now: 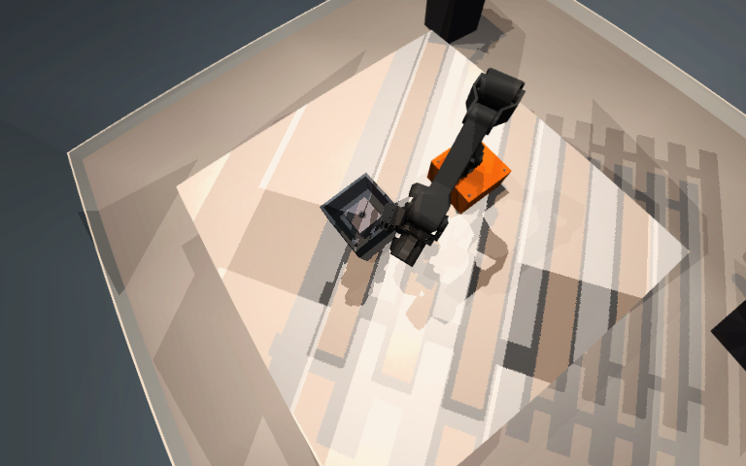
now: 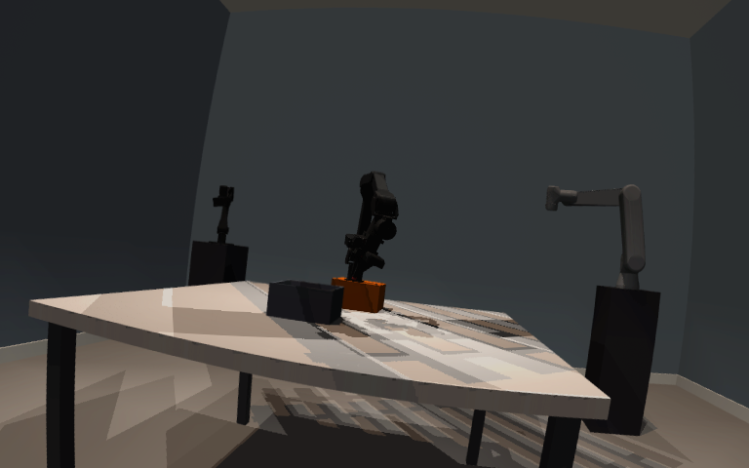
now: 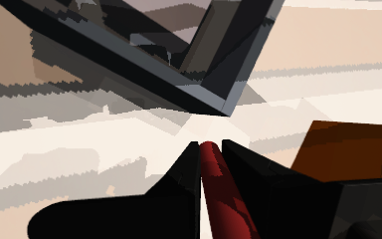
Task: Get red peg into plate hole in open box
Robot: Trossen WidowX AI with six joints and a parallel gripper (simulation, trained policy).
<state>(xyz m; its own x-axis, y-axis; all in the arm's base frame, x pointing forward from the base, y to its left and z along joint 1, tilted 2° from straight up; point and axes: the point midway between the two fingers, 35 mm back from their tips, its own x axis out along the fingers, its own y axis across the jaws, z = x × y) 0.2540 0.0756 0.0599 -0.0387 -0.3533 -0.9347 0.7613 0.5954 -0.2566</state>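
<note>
My gripper tip is 90 mm short of the pale plate, 110 mm to the left of it and 90 mm above it. The rest, counted from my gripper tip: red peg 10 mm to the left, 30 mm above; then dark grey box 90 mm ahead, 110 mm to the right, 110 mm below.
</note>
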